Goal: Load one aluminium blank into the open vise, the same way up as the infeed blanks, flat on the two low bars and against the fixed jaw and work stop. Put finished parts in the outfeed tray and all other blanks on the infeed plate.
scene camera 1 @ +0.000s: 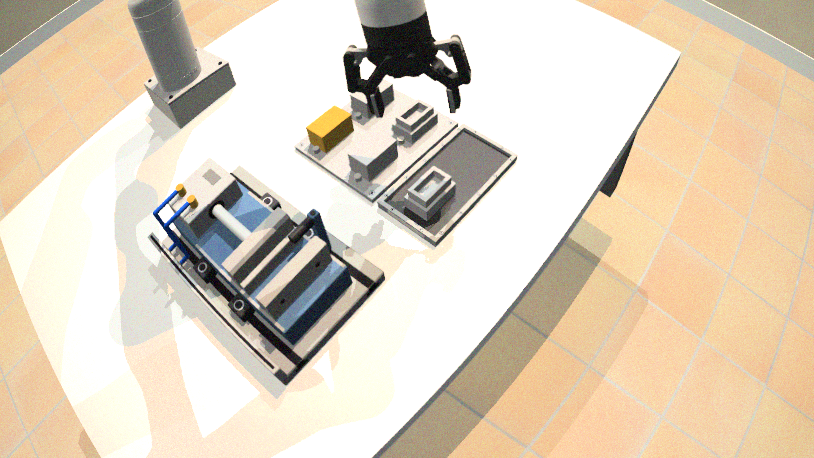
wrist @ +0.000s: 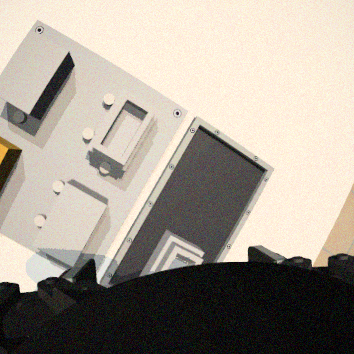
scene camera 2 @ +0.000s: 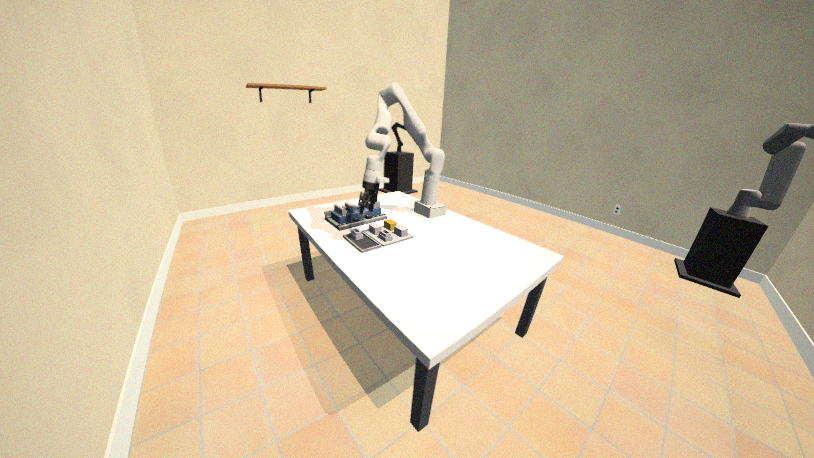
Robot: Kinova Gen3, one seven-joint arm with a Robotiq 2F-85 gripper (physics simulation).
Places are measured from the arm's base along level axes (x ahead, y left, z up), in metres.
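Pixels of known places: gripper, fingertip midpoint: (scene camera 1: 416,111) (scene camera 2: 366,213); arm's base, origin of the base link: (scene camera 1: 180,77) (scene camera 2: 428,202).
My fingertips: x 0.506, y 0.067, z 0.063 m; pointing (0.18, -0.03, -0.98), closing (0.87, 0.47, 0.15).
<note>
Ahead of a thing's pixels: the offset from my fingertips to its top centre. "pt": to the spot under its first point.
My gripper (scene camera 1: 415,109) (scene camera 2: 367,210) (wrist: 172,270) is open and empty, above the plate and tray area. On the infeed plate @(dy +0.029, dx -0.102, dz -0.118 m) (scene camera 1: 370,132) (wrist: 135,92) stand a plain grey blank @(dy -0.021, dx -0.065, dz -0.083 m) (scene camera 1: 372,156) (wrist: 75,220) near the front, another grey blank @(dy +0.079, dx -0.145, dz -0.083 m) (scene camera 1: 372,99) (wrist: 37,80) at the back, partly behind a finger in scene camera 1, an orange block @(dy -0.012, dx -0.156, dz -0.083 m) (scene camera 1: 330,128) (scene camera 2: 389,224) (wrist: 7,160) and a grey pocketed part @(dy +0.069, dx -0.056, dz -0.084 m) (scene camera 1: 415,122) (wrist: 122,132). A stepped, pocketed part @(dy -0.032, dx +0.036, dz -0.086 m) (scene camera 1: 430,190) (wrist: 175,255) sits in the outfeed tray (scene camera 1: 475,200) (wrist: 160,186). The vise @(dy -0.242, dx -0.101, dz -0.027 m) (scene camera 1: 296,270) is open, with no blank seen between its jaws.
A blue post @(dy -0.173, dx -0.026, dz -0.029 m) (scene camera 1: 319,227) with a black handle @(pt dy -0.195, dx -0.025, dz -0.030 m) (scene camera 1: 301,227) rises beside the vise jaws. Blue tubes with orange caps @(pt dy -0.251, dx -0.208, dz -0.017 m) (scene camera 1: 180,189) stand at the vise's far left. The robot's base (scene camera 1: 193,88) (scene camera 2: 430,208) stands behind the vise. Small pins rise beside the blanks.
</note>
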